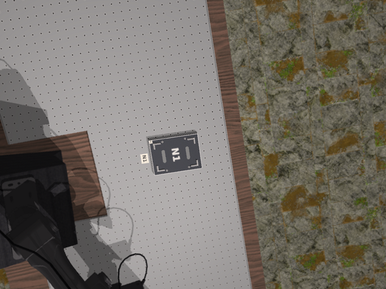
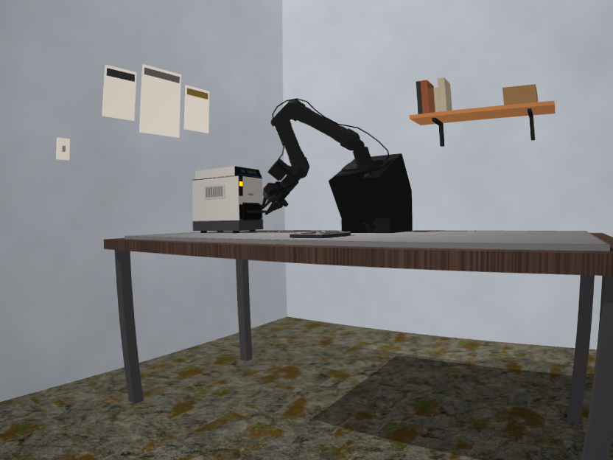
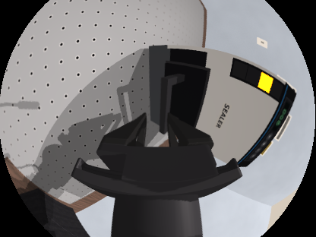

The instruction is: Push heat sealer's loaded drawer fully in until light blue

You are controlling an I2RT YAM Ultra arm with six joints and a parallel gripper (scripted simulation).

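The sealer drawer lies 40 mm ahead of my hand, 120 mm to the right of it and 20 mm below it. The rest, counted from my hand: label tag: 100 mm ahead, 470 mm to the left, 90 mm below.
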